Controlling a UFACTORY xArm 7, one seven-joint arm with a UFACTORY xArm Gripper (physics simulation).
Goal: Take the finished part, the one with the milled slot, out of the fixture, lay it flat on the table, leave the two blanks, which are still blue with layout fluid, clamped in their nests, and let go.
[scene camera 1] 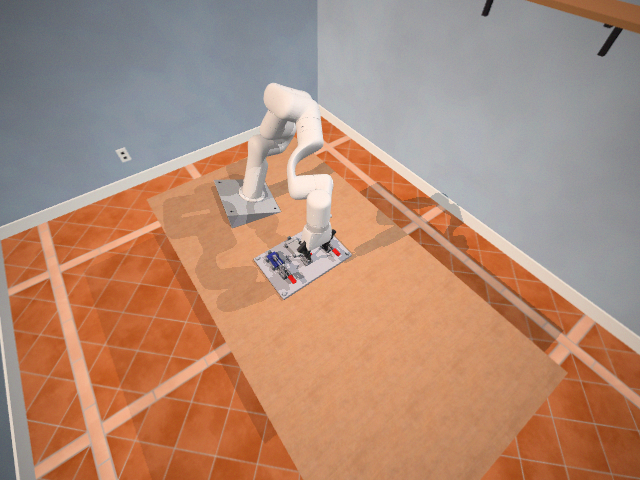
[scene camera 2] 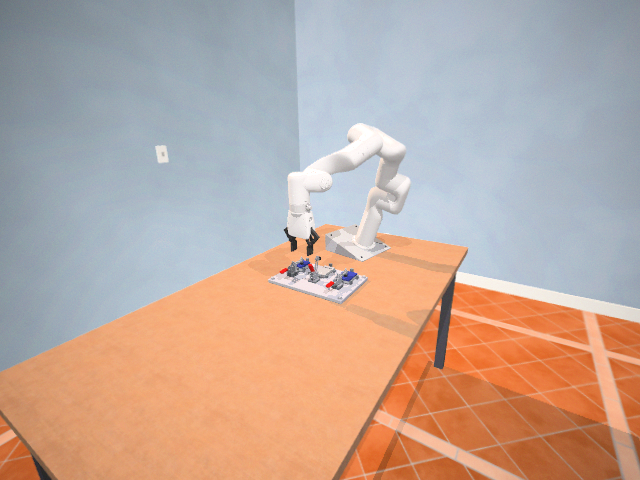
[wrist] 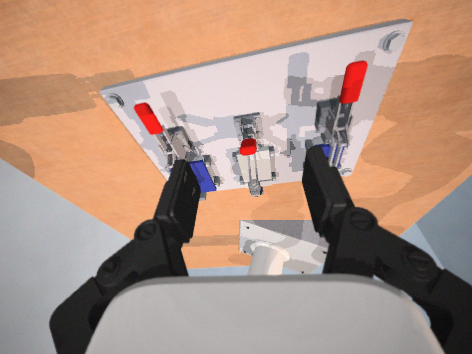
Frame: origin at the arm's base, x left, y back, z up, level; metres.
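Seen in the pictures: gripper, between the fingertips: (scene camera 1: 316, 252) (scene camera 2: 302, 252) (wrist: 247, 169); arm's base, origin of its link: (scene camera 1: 251, 194) (scene camera 2: 363, 242) (wrist: 269, 250).
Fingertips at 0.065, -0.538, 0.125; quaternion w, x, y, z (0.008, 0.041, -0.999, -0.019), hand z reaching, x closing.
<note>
Pixels of each thing's middle, then the offset from my fingertips to it, as dx, dy, dz. "pt": a spot on its surface instead. Level surfaces: height alone.
- fixture plate, middle of its body: (wrist: 251, 138) (scene camera 2: 318, 279) (scene camera 1: 303, 257) -0.010, +0.103, -0.156
- pale finished part, middle of its body: (wrist: 255, 169) (scene camera 1: 295, 246) (scene camera 2: 324, 271) -0.016, +0.155, -0.137
- middle clamp's bar, a spot on its surface: (scene camera 2: 317, 261) pt -0.004, +0.094, -0.068
- blue blank, a spot on its surface: (scene camera 1: 275, 259) pt -0.127, +0.114, -0.100
- wooden table, height of its surface: dz -0.163
My gripper (scene camera 1: 317, 252) (scene camera 2: 301, 252) (wrist: 247, 169) is open and empty above the fixture plate (scene camera 1: 315, 271) (scene camera 2: 310, 289) (wrist: 225, 90). In the wrist view the pale finished part (wrist: 247, 169) lies in the middle nest, between the fingers in view but well below them. Its slot cannot be made out. In scene camera 2 the middle clamp's bar (scene camera 2: 317, 261) stands raised. Blue blanks (scene camera 2: 303, 264) (scene camera 2: 349, 276) (wrist: 203, 177) (wrist: 326, 148) sit in the two outer nests under their clamps; the fingers partly hide them in the wrist view. In scene camera 1 one blue blank (scene camera 1: 275, 259) shows at the left.
Red clamp handles (wrist: 148, 118) (wrist: 248, 146) (wrist: 354, 82) stick up or out from the plate. The plate lies on the wooden table (scene camera 1: 403, 351) (scene camera 2: 206, 372). The arm's grey wedge base (scene camera 1: 235, 211) (scene camera 2: 338, 243) stands behind the fixture. Walls stand beyond the table.
</note>
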